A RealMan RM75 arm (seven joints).
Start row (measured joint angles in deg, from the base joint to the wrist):
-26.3 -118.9 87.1 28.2 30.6 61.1 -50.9
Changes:
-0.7 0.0 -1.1 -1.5 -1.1 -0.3 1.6
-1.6 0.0 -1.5 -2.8 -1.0 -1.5 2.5
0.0 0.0 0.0 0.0 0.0 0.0 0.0
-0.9 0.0 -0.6 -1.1 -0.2 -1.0 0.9
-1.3 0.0 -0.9 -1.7 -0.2 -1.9 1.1
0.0 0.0 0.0 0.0 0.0 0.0 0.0
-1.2 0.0 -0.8 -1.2 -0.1 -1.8 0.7
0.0 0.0 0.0 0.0 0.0 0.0 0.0
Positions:
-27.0 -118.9 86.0 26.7 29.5 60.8 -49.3
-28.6 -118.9 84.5 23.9 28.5 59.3 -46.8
-28.6 -118.9 84.5 23.9 28.5 59.3 -46.8
-29.5 -118.9 83.9 22.8 28.3 58.3 -45.9
-30.8 -118.9 83.0 21.1 28.1 56.4 -44.8
-30.8 -118.9 83.0 21.1 28.1 56.4 -44.8
-32.0 -118.9 82.2 19.9 28.0 54.6 -44.1
-32.0 -118.9 82.2 19.9 28.0 54.6 -44.1

